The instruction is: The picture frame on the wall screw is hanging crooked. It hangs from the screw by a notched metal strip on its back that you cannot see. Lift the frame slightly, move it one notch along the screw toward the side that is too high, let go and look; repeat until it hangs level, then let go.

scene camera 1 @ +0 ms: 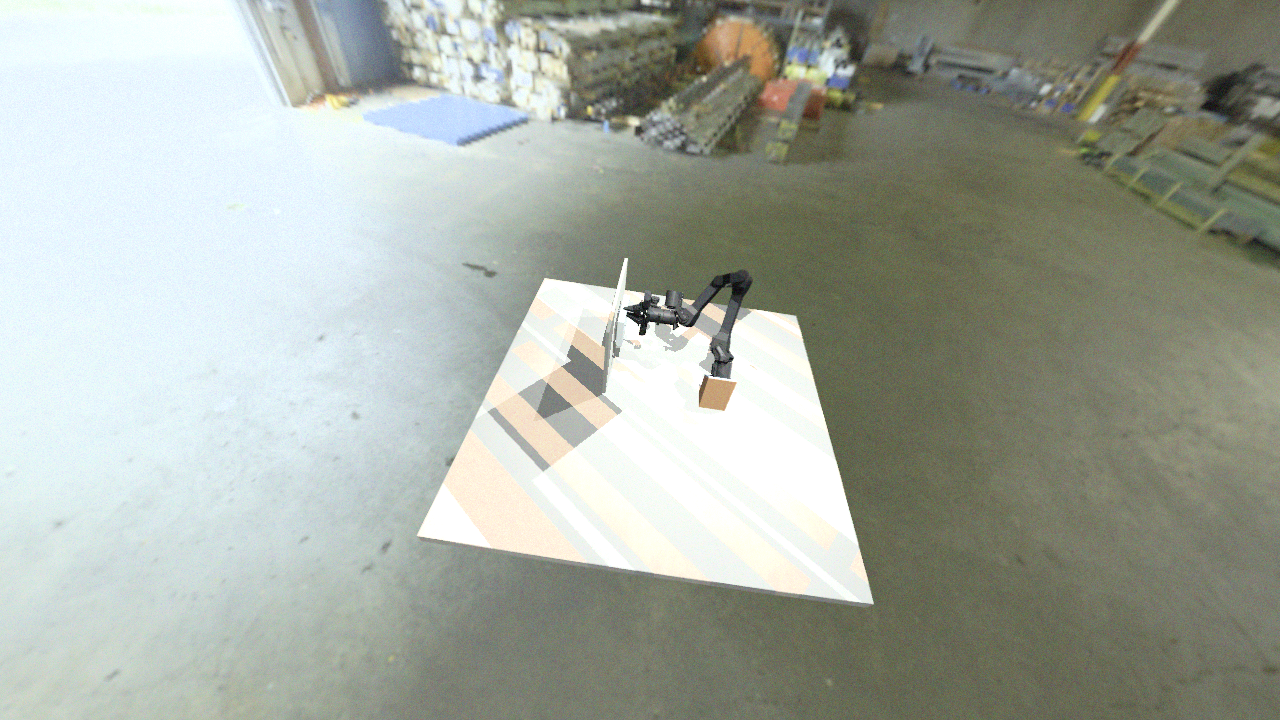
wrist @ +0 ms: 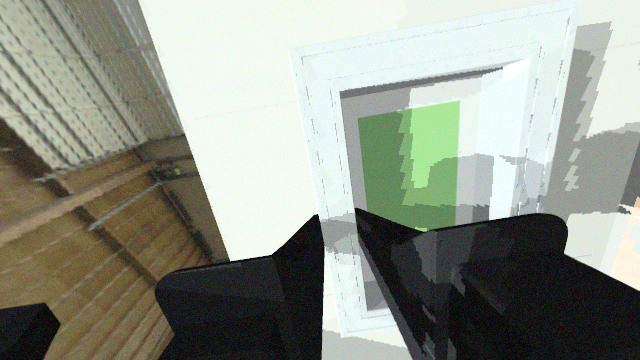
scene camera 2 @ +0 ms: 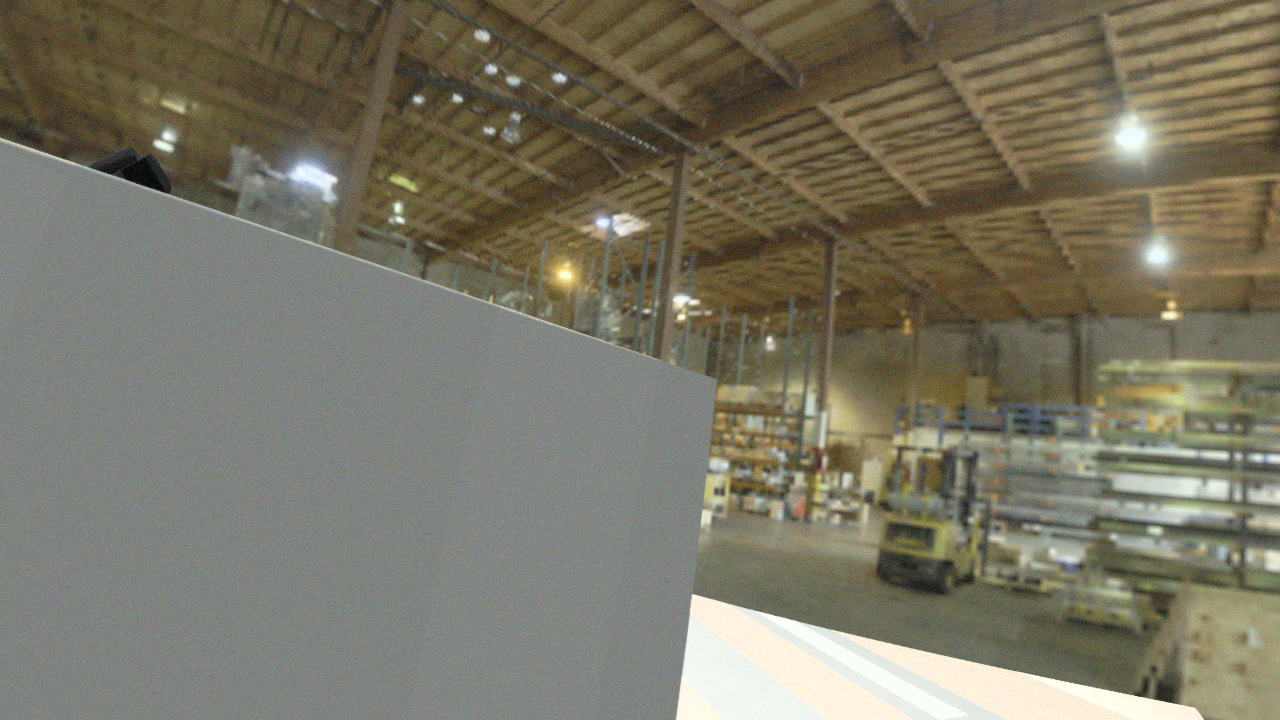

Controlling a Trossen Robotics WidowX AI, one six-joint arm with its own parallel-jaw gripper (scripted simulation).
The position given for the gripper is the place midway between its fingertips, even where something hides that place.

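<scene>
The gripper (scene camera 1: 623, 310) is visible, and it appears in the wrist view (wrist: 336, 218) too. With it in the scene are a wall panel (scene camera 2: 249, 470) and a picture frame (wrist: 454, 122). The panel can also be seen in the wrist view (wrist: 230, 76).
</scene>
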